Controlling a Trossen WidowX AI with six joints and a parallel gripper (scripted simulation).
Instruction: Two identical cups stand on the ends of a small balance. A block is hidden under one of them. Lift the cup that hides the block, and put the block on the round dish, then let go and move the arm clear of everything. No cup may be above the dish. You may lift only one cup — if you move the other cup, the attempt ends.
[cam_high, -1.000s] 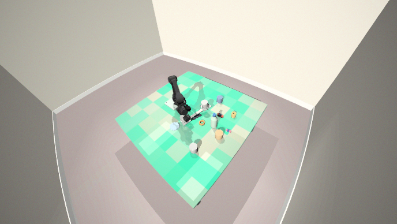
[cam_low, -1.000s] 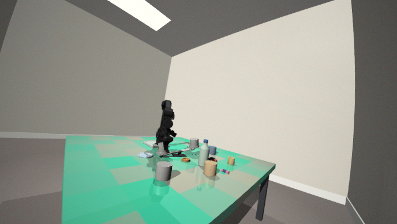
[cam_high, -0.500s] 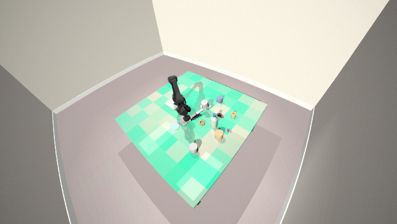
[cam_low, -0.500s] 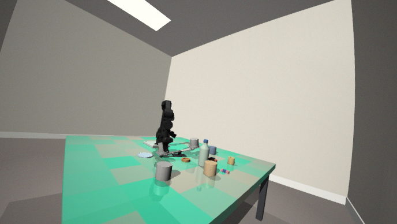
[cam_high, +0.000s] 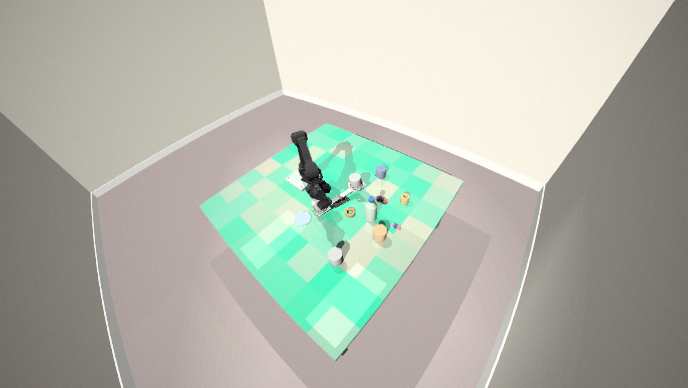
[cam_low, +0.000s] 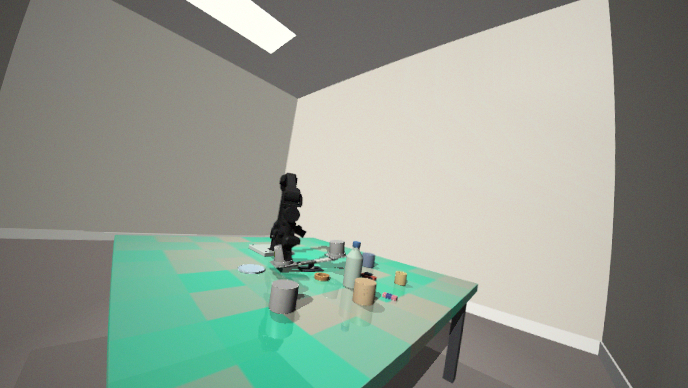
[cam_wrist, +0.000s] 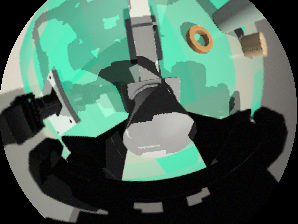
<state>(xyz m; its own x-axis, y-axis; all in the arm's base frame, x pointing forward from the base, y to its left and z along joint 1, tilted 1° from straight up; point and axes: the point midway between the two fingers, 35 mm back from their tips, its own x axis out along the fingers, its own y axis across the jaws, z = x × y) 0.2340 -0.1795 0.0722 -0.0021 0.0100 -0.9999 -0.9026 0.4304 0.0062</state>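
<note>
Right now the light blue round dish is 100 mm to the right of my gripper tip, 60 mm behind it and 50 mm below it. Also, from my gripper tip: blue cup (460 mm to the left, 170 mm ahead, 20 mm below); bottle (280 mm ahead, 100 mm to the left, 60 mm above); grey block (10 mm below).
</note>
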